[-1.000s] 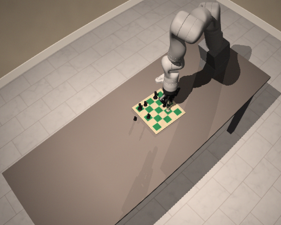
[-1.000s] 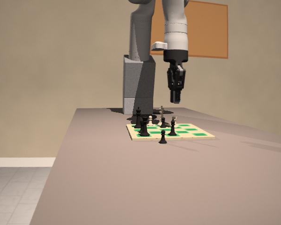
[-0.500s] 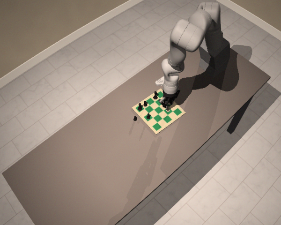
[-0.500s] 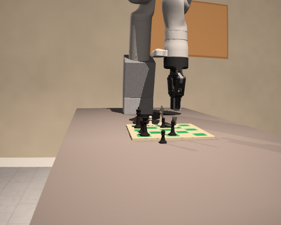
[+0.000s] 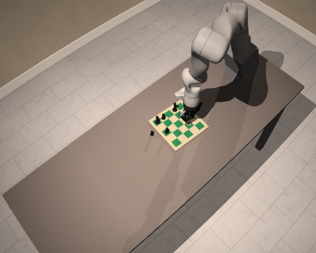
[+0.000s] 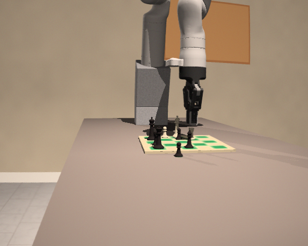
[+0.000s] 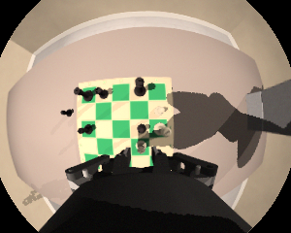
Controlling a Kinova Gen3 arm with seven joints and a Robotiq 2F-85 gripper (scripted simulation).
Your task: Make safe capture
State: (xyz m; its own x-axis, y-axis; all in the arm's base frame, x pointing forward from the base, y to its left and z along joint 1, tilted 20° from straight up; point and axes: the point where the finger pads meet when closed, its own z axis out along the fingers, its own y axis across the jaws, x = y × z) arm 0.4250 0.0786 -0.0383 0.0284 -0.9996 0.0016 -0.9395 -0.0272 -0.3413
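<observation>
Now: the white rook 5 cm below my hand. From my hand the other things lie so: white pawn (7 cm to the right, 5 cm below, 4 cm behind); board (6 cm below, 4 cm ahead, 3 cm to the right); white king (4 cm behind, 3 cm to the right, 3 cm below).
</observation>
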